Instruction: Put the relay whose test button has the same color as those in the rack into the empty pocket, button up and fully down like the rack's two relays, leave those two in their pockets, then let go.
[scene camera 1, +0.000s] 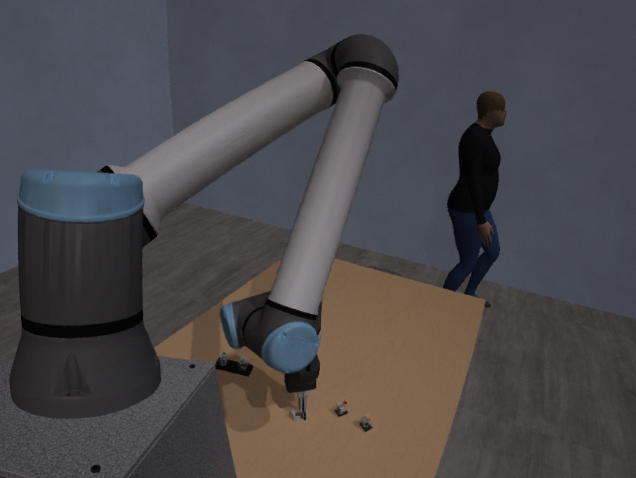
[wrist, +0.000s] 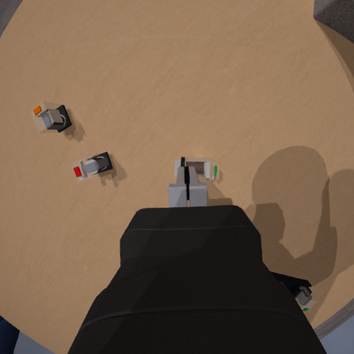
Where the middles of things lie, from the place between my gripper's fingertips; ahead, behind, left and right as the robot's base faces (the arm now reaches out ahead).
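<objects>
From my hand: orange-button relay (wrist: 48, 117), 16 cm to the right, 3 cm ahead, 1 cm below. Red-button relay (wrist: 94, 165), 9 cm to the right of my hand, 5 cm ahead, 1 cm below; going by their middles, of these the nearest to my hand.
</objects>
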